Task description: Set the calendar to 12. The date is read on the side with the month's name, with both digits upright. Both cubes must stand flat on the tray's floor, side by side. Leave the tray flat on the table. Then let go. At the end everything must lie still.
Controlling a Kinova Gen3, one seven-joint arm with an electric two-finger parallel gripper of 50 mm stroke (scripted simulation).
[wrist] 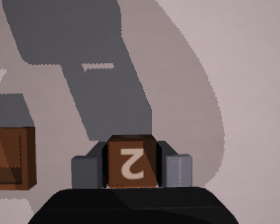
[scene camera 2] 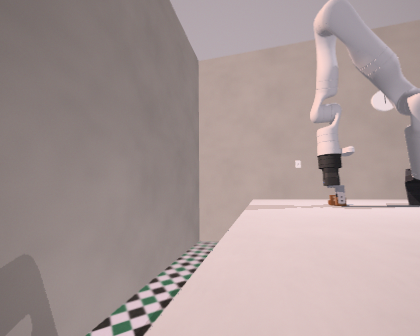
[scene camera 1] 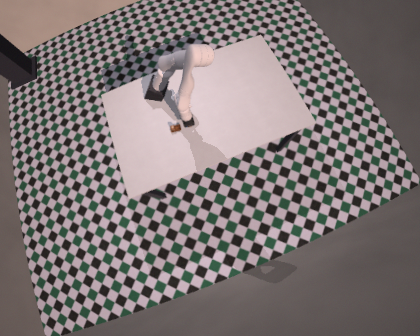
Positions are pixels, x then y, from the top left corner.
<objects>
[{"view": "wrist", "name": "my gripper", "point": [132,157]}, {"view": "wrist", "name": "brown cube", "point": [131,158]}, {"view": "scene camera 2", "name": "my gripper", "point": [340,203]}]
</objects>
